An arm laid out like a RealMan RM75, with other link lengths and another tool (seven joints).
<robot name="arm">
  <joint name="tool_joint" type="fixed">
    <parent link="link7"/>
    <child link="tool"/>
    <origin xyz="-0.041 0.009 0.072" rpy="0.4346 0 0.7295"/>
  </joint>
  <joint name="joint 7" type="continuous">
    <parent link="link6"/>
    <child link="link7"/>
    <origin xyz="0 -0.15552 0" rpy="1.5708 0 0"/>
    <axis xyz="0 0 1"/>
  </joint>
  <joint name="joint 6" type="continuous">
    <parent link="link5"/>
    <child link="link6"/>
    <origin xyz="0 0 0" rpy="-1.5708 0 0"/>
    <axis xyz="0 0 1"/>
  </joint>
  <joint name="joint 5" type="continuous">
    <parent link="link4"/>
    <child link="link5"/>
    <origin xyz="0 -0.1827 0" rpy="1.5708 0 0"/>
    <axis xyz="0 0 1"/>
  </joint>
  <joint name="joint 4" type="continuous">
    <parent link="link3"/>
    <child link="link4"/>
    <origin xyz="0 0 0" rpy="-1.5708 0 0"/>
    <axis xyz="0 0 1"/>
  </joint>
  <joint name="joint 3" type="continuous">
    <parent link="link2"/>
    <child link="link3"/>
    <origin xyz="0 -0.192 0" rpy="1.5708 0 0"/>
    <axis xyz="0 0 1"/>
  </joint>
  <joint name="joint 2" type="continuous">
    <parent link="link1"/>
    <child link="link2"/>
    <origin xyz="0 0 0" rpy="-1.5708 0 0"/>
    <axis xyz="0 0 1"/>
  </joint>
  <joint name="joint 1" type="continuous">
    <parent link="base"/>
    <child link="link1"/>
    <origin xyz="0 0 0.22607" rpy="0 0 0"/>
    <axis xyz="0 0 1"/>
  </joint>
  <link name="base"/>
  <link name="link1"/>
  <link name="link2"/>
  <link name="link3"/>
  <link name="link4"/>
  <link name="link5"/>
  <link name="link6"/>
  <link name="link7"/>
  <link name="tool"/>
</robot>
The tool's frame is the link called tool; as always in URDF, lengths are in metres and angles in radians. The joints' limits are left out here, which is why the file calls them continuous.
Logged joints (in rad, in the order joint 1, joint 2, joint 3, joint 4, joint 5, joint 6, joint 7), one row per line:
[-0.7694 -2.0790 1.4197 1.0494 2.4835 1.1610 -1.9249]
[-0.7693 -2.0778 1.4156 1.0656 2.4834 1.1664 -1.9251]
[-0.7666 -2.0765 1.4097 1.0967 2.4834 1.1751 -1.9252]
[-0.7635 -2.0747 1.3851 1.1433 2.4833 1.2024 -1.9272]
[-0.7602 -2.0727 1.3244 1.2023 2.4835 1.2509 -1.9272]
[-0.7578 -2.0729 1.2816 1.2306 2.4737 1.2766 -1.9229]
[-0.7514 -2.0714 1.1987 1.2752 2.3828 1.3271 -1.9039]
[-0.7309 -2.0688 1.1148 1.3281 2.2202 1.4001 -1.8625]
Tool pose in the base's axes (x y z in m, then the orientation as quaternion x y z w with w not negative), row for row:
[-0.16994 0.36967 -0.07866 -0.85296 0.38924 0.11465 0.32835]
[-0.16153 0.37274 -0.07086 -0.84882 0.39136 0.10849 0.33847]
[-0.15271 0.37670 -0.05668 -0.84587 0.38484 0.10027 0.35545]
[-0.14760 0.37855 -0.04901 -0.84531 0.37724 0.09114 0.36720]
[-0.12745 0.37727 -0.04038 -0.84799 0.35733 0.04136 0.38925]
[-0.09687 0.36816 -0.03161 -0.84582 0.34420 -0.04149 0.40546]
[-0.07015 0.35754 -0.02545 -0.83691 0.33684 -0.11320 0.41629]
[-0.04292 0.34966 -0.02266 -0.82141 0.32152 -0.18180 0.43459]
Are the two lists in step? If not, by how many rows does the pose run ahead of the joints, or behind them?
The pose runs 2 rows ahead of the joints: the pose in row i belongs to the joints in row i + 2.
